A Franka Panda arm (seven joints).
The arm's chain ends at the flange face. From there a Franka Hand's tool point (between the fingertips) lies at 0.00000 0.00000 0.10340 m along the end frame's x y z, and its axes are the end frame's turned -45 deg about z.
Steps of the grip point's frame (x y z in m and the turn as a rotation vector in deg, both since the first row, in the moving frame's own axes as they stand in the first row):
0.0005, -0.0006, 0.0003, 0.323, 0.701, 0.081
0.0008, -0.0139, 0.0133, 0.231, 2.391, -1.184
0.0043, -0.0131, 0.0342, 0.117, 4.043, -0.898
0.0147, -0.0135, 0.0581, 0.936, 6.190, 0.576
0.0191, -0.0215, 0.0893, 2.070, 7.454, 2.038
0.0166, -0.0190, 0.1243, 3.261, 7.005, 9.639
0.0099, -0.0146, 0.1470, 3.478, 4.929, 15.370
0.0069, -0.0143, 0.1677, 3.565, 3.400, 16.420
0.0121, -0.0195, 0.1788, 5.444, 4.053, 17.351
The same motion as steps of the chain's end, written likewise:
-0.0006, 0.0005, 0.0003, 0.724, 0.267, 0.081
-0.0120, -0.0070, 0.0134, 1.854, 1.527, -1.184
-0.0112, -0.0070, 0.0345, 2.942, 2.776, -0.898
-0.0059, -0.0109, 0.0587, 5.039, 3.715, 0.576
-0.0088, -0.0167, 0.0902, 6.734, 3.807, 2.038
-0.0075, -0.0126, 0.1252, 7.259, 2.647, 9.639
-0.0066, -0.0070, 0.1476, 5.945, 1.026, 15.370
-0.0063, -0.0062, 0.1681, 4.925, -0.117, 16.420
-0.0053, -0.0102, 0.1795, 6.715, -0.984, 17.351

